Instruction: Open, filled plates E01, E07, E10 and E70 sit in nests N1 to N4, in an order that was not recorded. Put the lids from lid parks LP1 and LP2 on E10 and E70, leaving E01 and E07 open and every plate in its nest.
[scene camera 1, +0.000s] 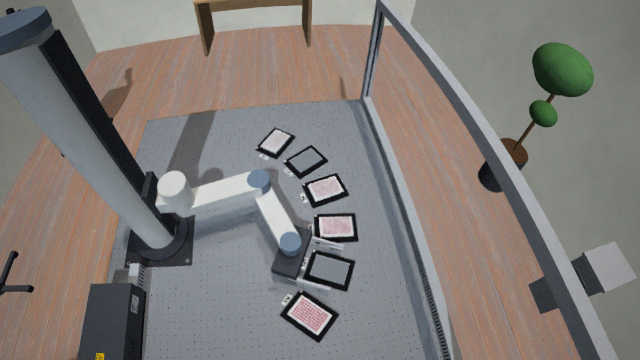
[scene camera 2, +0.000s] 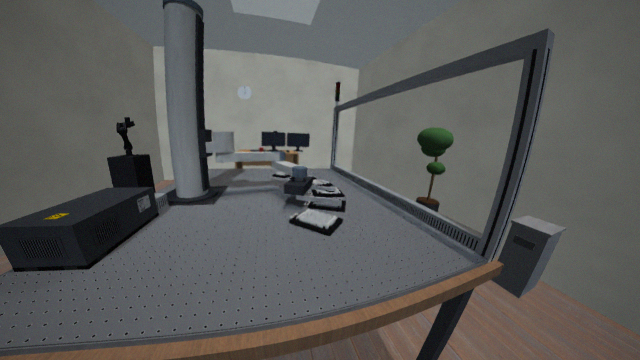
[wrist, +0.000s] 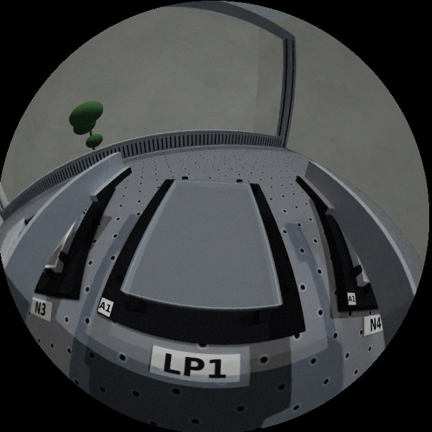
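Pixels of known places: gripper, fingertip midpoint: (scene camera 1: 337, 267) (scene camera 2: 333, 194); arm's base at its link origin: (scene camera 1: 161, 234) (scene camera 2: 193, 196).
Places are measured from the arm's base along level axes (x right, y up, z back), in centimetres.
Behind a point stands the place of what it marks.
The clear lid (scene camera 1: 330, 269) @[y 3.1, x 22.2, z -66.5 cm] (wrist: 205, 245) lies flat in black lid park LP1 (wrist: 200, 325). My gripper (scene camera 1: 336, 267) @[y 6.8, x 23.2, z -68.3 cm] (wrist: 213, 157) is open and empty, low over LP1, one finger on each side of the lid. Another clear lid (scene camera 1: 306, 161) @[y 3.0, x -28.3, z -64.4 cm] lies in the second park up the row. Open plates with reddish wells sit in nests: the N3 plate (scene camera 1: 336, 227) @[y 3.8, x 6.0, z -71.5 cm] and N4 plate (scene camera 1: 309, 314) @[y 3.8, x 37.6, z -56.7 cm] (scene camera 2: 316, 219) @[y 3.8, x 39.9, z -56.0 cm] flank LP1, another plate (scene camera 1: 326, 190) @[y 3.3, x -11.7, z -70.6 cm] sits beyond N3, and another plate (scene camera 1: 275, 142) @[y 3.8, x -40.9, z -51.4 cm] is at the far end. Plate identities are not readable.
The nests form an arc on the perforated table (scene camera 1: 225, 310) @[y 1.3, x 33.0, z -27.8 cm] (scene camera 2: 210, 280) @[y 1.3, x 60.6, z -26.8 cm]. A framed screen (scene camera 1: 400, 200) @[y 3.8, x -2.4, z -100.4 cm] runs along its outer side. The arm column (scene camera 1: 100, 135) @[y 59.7, x 3.3, z -7.6 cm] (scene camera 2: 182, 100) @[y 46.4, x 7.2, z -2.2 cm] and a dark control box (scene camera 1: 112, 320) @[y 12.7, x 37.9, z 9.1 cm] (scene camera 2: 85, 225) @[y 11.3, x 52.2, z 3.5 cm] stand on the other side.
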